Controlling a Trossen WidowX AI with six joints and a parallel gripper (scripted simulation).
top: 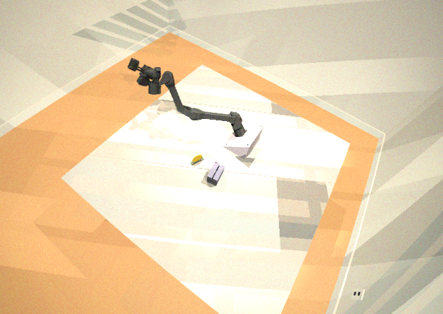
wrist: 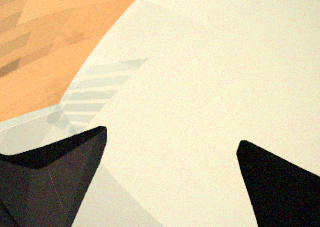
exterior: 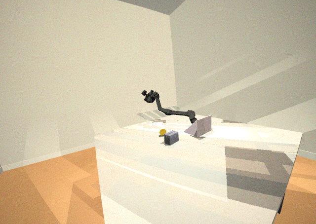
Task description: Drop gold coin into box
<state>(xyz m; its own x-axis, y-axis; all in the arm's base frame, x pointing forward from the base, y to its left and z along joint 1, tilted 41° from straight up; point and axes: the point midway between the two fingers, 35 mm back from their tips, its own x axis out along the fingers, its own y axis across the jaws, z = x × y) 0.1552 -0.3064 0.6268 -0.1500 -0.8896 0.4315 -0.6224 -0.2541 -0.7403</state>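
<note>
My gripper tip is now 15 cm short of the gold coin, 55 cm to the right of it and 28 cm above it.
</note>
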